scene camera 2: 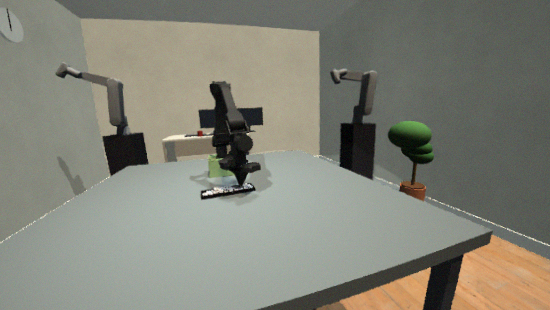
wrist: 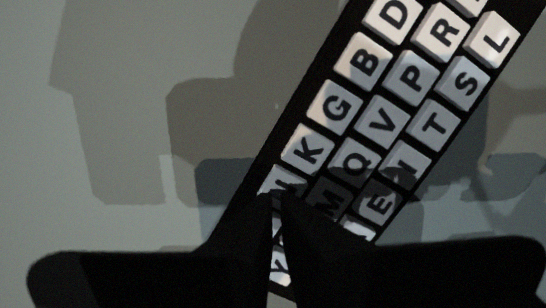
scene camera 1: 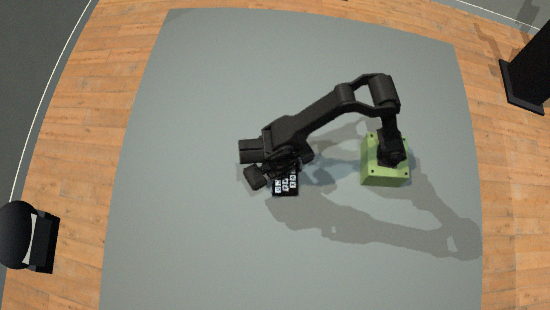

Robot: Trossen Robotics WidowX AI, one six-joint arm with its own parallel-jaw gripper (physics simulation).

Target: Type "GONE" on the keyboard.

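Where they show: gripper, fingertip midpoint: (scene camera 2: 241, 185) (wrist: 275, 203) (scene camera 1: 277, 174); arm's base, link origin: (scene camera 2: 222, 156) (scene camera 1: 387, 156).
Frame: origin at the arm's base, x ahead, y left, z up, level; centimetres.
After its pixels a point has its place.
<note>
The black keyboard (scene camera 1: 286, 186) @(x 27.8, y 11.6, z -7.7 cm) (scene camera 2: 225, 191) @(x 32.5, y 2.6, z -8.0 cm) (wrist: 270, 150) @(x 32.2, y 7.9, z -8.3 cm) lies on the table with pale lettered keys, slanting across the wrist view. My gripper (scene camera 2: 242, 185) @(x 31.0, y 9.1, z -6.6 cm) (wrist: 275, 203) @(x 31.0, y 9.1, z -6.6 cm) is shut, with a narrow gap between its fingers and no object held. Its tips overlap the lower part of the N key (wrist: 283, 181) @(x 31.0, y 8.5, z -7.8 cm) in the wrist view; whether they touch it I cannot tell. The G key (wrist: 335, 107) @(x 31.5, y 4.8, z -7.8 cm) and the E key (wrist: 380, 202) @(x 27.0, y 6.5, z -7.8 cm) also show. The fingers hide several keys at the near end. The O key does not show in the wrist view.
The arm stands on a green base block (scene camera 1: 385, 177) @(x -0.2, y 6.0, z -1.2 cm) (scene camera 2: 216, 167) @(x 6.6, y -3.0, z -4.3 cm) on the grey table (scene camera 1: 200, 250) @(x 48.4, y 35.6, z -9.5 cm) (scene camera 2: 150, 250) @(x 63.8, y -14.4, z -9.5 cm). Beyond the table are two grey arms on dark pedestals (scene camera 2: 125, 152) (scene camera 2: 357, 150), a potted plant (scene camera 2: 412, 137) and a desk (scene camera 2: 190, 145) with monitors.
</note>
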